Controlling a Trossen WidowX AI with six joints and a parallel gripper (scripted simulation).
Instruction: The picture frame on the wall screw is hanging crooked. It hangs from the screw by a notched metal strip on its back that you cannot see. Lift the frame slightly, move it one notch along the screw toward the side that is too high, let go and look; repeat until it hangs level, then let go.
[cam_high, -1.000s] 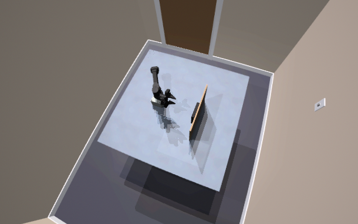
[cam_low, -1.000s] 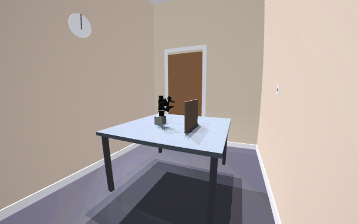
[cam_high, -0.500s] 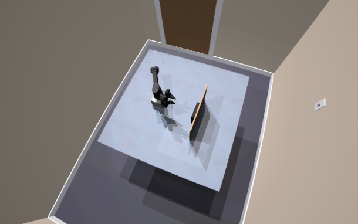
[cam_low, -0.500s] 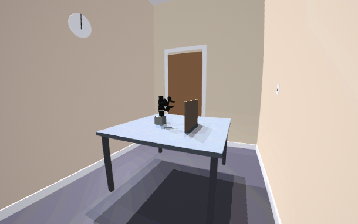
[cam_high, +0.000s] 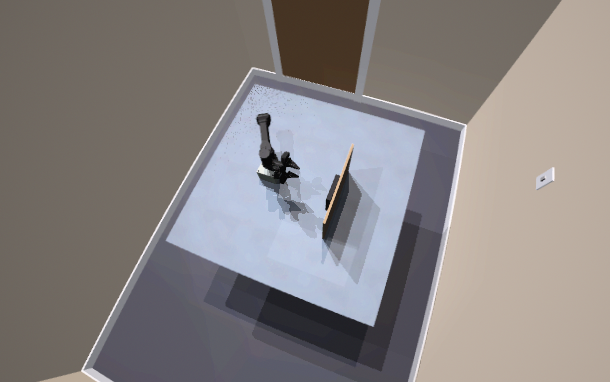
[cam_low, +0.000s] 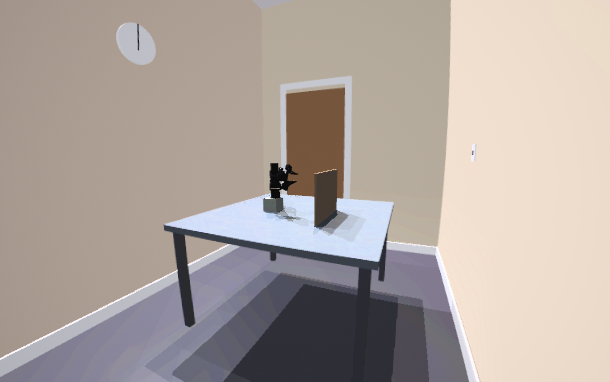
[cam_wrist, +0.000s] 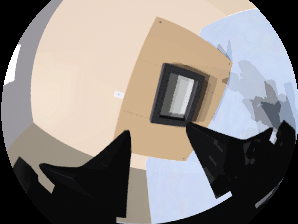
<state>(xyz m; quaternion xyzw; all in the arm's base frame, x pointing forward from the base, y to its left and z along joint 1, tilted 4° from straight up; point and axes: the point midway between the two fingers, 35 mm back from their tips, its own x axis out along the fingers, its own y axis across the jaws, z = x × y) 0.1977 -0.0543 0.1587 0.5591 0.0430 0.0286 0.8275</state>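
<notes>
The picture frame is 200 mm ahead of my gripper tip, 10 mm to the left of it and 90 mm below it. From my gripper tip the other things lie so: tan wall panel: 210 mm ahead, 20 mm to the left, 110 mm below.
</notes>
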